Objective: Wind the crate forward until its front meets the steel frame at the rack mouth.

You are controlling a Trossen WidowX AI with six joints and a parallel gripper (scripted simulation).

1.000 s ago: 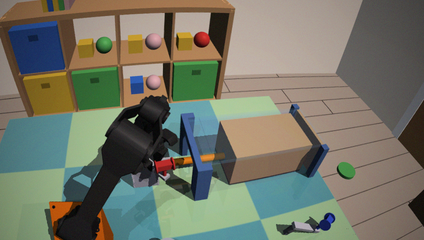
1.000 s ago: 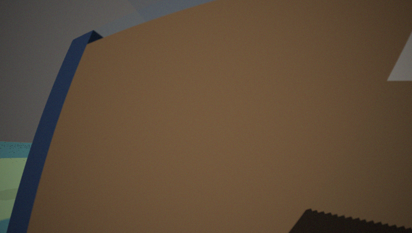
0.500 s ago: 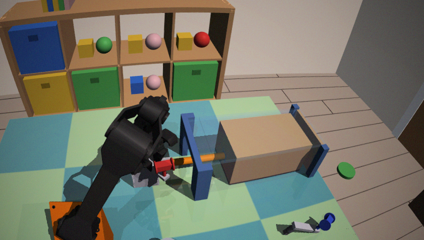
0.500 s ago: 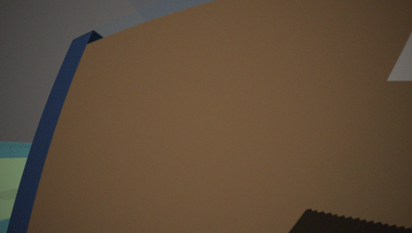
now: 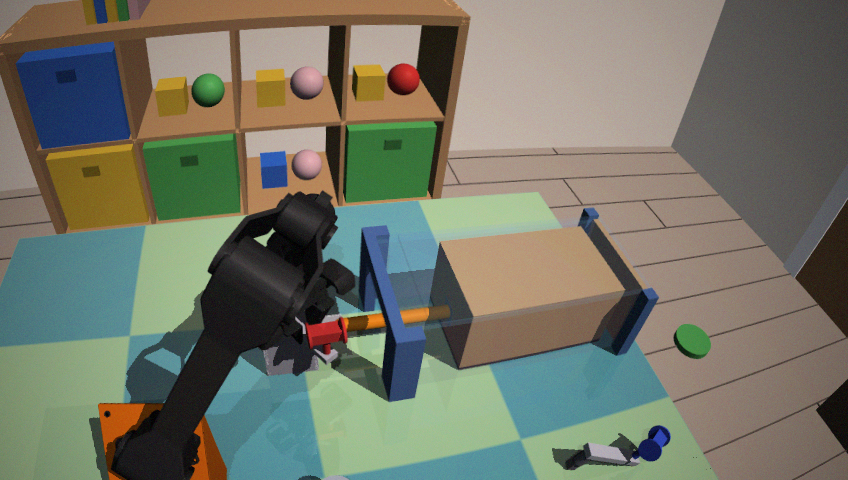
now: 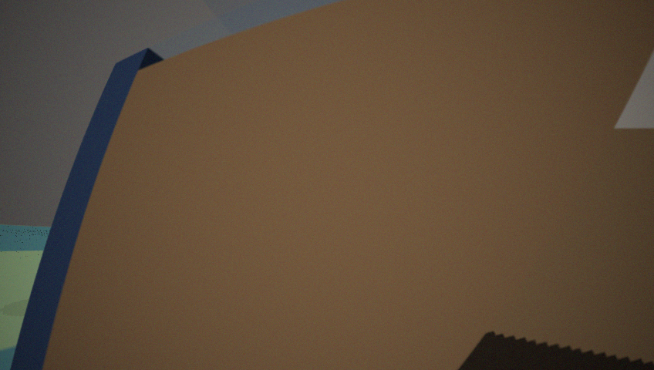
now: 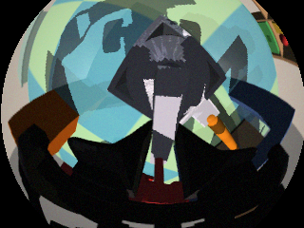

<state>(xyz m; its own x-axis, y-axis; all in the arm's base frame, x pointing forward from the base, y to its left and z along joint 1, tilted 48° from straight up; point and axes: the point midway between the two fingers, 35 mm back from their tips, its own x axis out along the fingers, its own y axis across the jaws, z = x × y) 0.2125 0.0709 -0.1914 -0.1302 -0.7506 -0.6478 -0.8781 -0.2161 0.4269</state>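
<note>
My gripper tip is now 1 cm short of the crank handle, 1 cm to the left of it and 2 cm below it. Also, from my gripper tip: blue frame (14 cm ahead, 3 cm to the left, 2 cm above); then red knob (2 cm ahead, 5 cm to the right, 5 cm above); then grey winch (4 cm behind, 4 cm to the left, 6 cm below).
</note>
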